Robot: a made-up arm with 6 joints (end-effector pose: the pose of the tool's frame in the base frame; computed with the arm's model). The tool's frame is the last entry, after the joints.
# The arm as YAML. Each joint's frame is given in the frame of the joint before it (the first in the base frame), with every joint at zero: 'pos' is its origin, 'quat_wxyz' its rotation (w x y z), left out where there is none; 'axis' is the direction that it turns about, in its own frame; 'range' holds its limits. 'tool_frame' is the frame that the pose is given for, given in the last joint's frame.
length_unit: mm
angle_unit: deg
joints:
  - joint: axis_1
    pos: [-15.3, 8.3, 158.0]
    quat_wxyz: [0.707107, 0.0, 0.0, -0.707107]
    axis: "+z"
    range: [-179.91, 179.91]
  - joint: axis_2
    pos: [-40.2, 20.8, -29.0]
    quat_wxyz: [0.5, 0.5, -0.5, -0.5]
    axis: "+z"
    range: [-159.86, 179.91]
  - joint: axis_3
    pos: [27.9, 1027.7, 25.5]
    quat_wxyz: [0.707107, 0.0, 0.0, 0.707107]
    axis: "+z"
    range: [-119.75, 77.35]
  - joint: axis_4
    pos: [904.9, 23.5, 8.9]
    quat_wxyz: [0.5, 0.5, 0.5, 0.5]
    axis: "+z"
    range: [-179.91, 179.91]
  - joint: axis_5
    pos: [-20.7, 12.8, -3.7]
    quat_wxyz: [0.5, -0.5, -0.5, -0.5]
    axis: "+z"
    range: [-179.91, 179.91]
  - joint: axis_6
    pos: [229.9, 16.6, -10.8]
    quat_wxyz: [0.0, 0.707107, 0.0, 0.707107]
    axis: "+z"
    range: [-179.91, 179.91]
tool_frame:
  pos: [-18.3, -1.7, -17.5]
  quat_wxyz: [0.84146, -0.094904, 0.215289, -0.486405]
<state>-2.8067 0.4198 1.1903 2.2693 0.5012 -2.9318</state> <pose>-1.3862 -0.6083 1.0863 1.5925 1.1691 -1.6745</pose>
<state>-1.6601 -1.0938 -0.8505 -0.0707 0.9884 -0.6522</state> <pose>0.2049 1.9104 0.3767 -0.6999 -0.3276 -1.8697</pose>
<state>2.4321 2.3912 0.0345 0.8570 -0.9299 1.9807</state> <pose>-1.1276 1.0264 -1.3356 -1.1066 -1.0547 -1.4955</pose>
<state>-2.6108 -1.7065 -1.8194 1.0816 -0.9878 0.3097</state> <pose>0.4175 0.3732 -0.9811 1.4996 -1.1078 -1.3453</pose>
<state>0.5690 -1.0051 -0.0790 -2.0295 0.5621 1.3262</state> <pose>-1.5261 -0.9988 1.1256 0.4889 -0.8842 0.4882</pose>
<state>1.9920 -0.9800 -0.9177 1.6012 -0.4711 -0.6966</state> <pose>0.7934 -1.7075 0.3651 -0.9360 2.4830 -1.2990</pose>
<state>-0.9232 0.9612 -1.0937 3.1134 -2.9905 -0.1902</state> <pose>0.5662 -0.6129 1.4397 2.0019 -1.6039 0.3468</pose>
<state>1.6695 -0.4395 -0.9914 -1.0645 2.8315 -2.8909</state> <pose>0.0415 -1.1143 1.2006 -1.9164 0.5613 -0.0960</pose>
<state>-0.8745 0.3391 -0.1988 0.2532 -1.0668 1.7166</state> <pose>0.2156 -0.2163 2.1539 -1.5193 -0.2640 1.3023</pose>
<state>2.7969 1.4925 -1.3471 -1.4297 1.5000 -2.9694</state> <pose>-1.1476 0.5346 1.1220 -1.6209 -0.2604 -1.3131</pose>
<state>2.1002 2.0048 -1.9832 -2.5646 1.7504 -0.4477</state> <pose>-0.4283 0.7426 0.5782 0.2157 1.9565 0.0973</pose>
